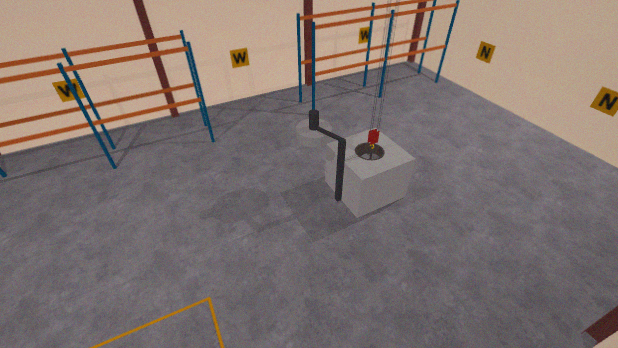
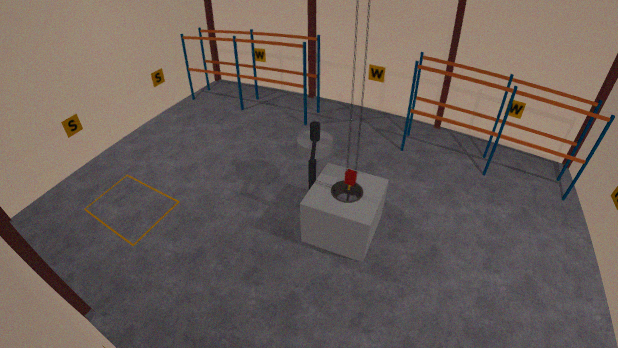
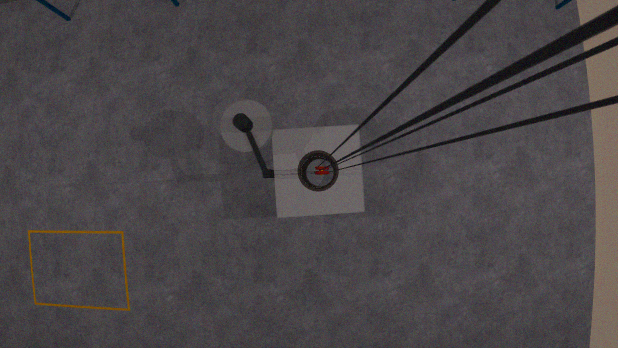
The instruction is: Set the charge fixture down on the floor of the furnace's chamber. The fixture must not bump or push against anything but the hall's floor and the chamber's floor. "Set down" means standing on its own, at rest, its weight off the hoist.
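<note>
The furnace is a pale grey block with a round, dark-rimmed opening in its top. The charge fixture is down inside this opening. Part of its grey top and its dark upright stem show; the rest is hidden by the furnace. The red hook block hangs low over the opening, and its yellow hook is at the top of the stem, at the level of the mouth. The chamber's floor is hidden, and I cannot tell whether the fixture touches it.
A round pale lid is beside the furnace, under a dark swing arm with a dark post. Blue and orange racks stand along the W wall. A yellow rectangle marks the floor.
</note>
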